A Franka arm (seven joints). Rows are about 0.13 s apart.
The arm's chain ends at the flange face. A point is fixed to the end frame.
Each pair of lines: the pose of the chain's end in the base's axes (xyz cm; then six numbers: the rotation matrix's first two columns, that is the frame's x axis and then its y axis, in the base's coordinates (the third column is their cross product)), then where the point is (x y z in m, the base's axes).
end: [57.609 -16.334 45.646 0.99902 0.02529 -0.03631 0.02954 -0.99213 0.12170]
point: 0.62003 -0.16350 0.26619
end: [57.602 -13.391 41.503 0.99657 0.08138 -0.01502 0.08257 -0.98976 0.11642]
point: 0.62384 -0.13026 0.22574
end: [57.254 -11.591 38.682 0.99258 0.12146 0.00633 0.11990 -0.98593 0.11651]
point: 0.62418 -0.10986 0.19859
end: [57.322 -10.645 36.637 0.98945 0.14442 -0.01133 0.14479 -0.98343 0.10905]
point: 0.62120 -0.09829 0.17726
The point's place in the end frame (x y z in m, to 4 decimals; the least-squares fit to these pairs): 0.0508 -0.0217 0.1873
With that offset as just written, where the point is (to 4 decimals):
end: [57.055 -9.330 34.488 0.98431 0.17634 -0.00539 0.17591 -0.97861 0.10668]
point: 0.6193 -0.0830 0.1561
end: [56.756 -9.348 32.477 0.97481 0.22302 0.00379 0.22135 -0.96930 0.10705]
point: 0.6174 -0.0805 0.1364
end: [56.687 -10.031 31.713 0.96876 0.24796 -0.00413 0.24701 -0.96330 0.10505]
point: 0.6149 -0.0861 0.1284
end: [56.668 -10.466 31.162 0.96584 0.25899 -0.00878 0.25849 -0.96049 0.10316]
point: 0.6136 -0.0897 0.1226
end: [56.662 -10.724 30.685 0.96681 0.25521 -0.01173 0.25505 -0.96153 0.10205]
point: 0.6130 -0.0925 0.1177
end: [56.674 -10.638 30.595 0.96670 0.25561 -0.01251 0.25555 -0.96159 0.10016]
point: 0.6128 -0.0913 0.1168
